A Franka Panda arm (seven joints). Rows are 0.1 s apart.
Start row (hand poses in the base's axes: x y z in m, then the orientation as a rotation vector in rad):
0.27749 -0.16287 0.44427 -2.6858 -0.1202 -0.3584
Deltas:
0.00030 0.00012 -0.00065 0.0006 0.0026 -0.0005
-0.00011 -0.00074 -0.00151 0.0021 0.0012 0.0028
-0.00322 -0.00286 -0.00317 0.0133 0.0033 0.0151
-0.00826 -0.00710 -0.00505 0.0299 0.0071 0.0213
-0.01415 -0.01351 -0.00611 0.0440 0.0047 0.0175
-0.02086 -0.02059 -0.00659 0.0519 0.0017 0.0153
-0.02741 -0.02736 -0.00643 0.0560 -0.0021 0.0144
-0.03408 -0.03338 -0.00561 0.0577 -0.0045 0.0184
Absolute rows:
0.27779 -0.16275 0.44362 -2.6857 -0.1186 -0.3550
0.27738 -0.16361 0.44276 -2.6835 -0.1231 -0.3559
0.27427 -0.16573 0.44110 -2.6708 -0.1366 -0.3489
0.26923 -0.16997 0.43922 -2.6540 -0.1401 -0.3414
0.26334 -0.17638 0.43816 -2.6404 -0.1328 -0.3453
0.25663 -0.18346 0.43768 -2.6325 -0.1291 -0.3498
0.25008 -0.19023 0.43784 -2.6281 -0.1282 -0.3549
0.24341 -0.19625 0.43866 -2.6254 -0.1338 -0.3568

